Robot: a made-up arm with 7 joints. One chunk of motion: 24 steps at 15 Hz.
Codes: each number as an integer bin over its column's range. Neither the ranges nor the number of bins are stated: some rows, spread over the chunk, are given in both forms.
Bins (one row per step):
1: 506 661 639 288 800 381
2: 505 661 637 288 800 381
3: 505 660 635 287 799 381
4: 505 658 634 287 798 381
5: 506 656 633 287 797 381
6: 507 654 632 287 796 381
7: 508 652 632 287 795 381
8: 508 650 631 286 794 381
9: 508 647 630 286 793 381
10: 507 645 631 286 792 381
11: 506 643 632 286 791 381
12: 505 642 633 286 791 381
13: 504 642 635 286 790 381
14: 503 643 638 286 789 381
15: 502 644 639 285 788 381
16: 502 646 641 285 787 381
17: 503 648 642 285 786 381
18: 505 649 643 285 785 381
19: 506 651 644 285 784 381
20: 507 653 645 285 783 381
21: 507 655 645 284 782 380
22: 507 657 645 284 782 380
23: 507 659 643 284 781 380
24: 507 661 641 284 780 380
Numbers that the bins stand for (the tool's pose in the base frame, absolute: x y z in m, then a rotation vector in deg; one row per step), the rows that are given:
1: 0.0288 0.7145 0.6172 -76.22 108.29 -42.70
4: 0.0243 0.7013 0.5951 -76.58 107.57 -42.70
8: 0.0376 0.6659 0.5818 -76.94 106.13 -42.70
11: 0.0288 0.6349 0.5862 -76.94 105.05 -42.70
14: 0.0155 0.6349 0.6128 -76.94 104.32 -42.70
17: 0.0155 0.6570 0.6305 -77.30 103.24 -42.70
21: 0.0332 0.6880 0.6438 -77.66 101.80 -43.06
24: 0.0332 0.7145 0.6261 -77.66 101.08 -43.06
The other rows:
2: 0.0243 0.7145 0.6084 -76.22 108.29 -42.70
3: 0.0243 0.7101 0.5995 -76.58 107.93 -42.70
5: 0.0288 0.6924 0.5907 -76.58 107.21 -42.70
6: 0.0332 0.6836 0.5862 -76.58 106.85 -42.70
7: 0.0376 0.6747 0.5862 -76.58 106.49 -42.70
9: 0.0376 0.6526 0.5774 -76.94 105.77 -42.70
10: 0.0332 0.6438 0.5818 -76.94 105.41 -42.70
12: 0.0243 0.6305 0.5907 -76.94 105.05 -42.70
13: 0.0199 0.6305 0.5995 -76.94 104.68 -42.70
15: 0.0111 0.6393 0.6172 -77.30 103.96 -42.70
16: 0.0111 0.6482 0.6261 -77.30 103.60 -42.70
18: 0.0243 0.6615 0.6349 -77.30 102.88 -42.70
19: 0.0288 0.6703 0.6393 -77.30 102.52 -42.70
20: 0.0332 0.6791 0.6438 -77.30 102.16 -42.70
22: 0.0332 0.6968 0.6438 -77.66 101.80 -43.06
23: 0.0332 0.7057 0.6349 -77.66 101.44 -43.06

